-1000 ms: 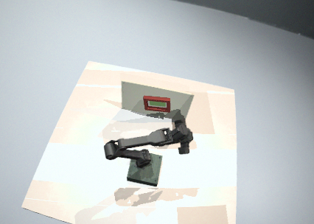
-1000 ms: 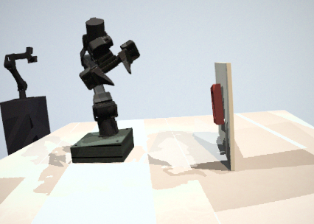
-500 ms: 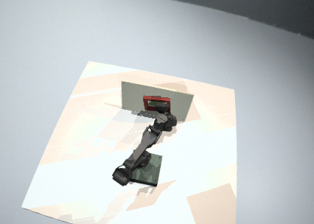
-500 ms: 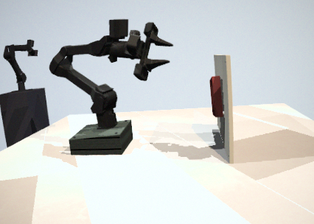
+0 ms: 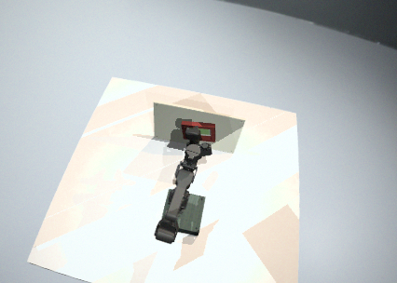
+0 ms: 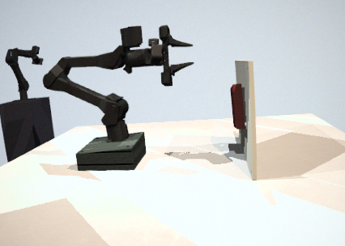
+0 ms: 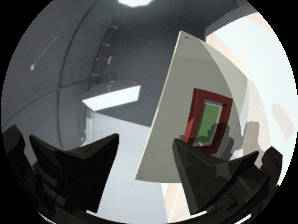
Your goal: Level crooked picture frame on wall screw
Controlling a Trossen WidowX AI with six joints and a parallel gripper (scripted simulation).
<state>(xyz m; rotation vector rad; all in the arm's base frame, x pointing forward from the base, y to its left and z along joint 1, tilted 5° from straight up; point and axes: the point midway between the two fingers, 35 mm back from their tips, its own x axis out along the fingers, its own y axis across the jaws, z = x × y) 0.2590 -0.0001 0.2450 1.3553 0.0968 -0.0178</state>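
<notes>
Now: the picture frame 130 mm ahead of my gripper tip and 170 mm below it. The rest, counted from my gripper tip: wall panel 140 mm ahead, 20 mm to the left, 180 mm below.
</notes>
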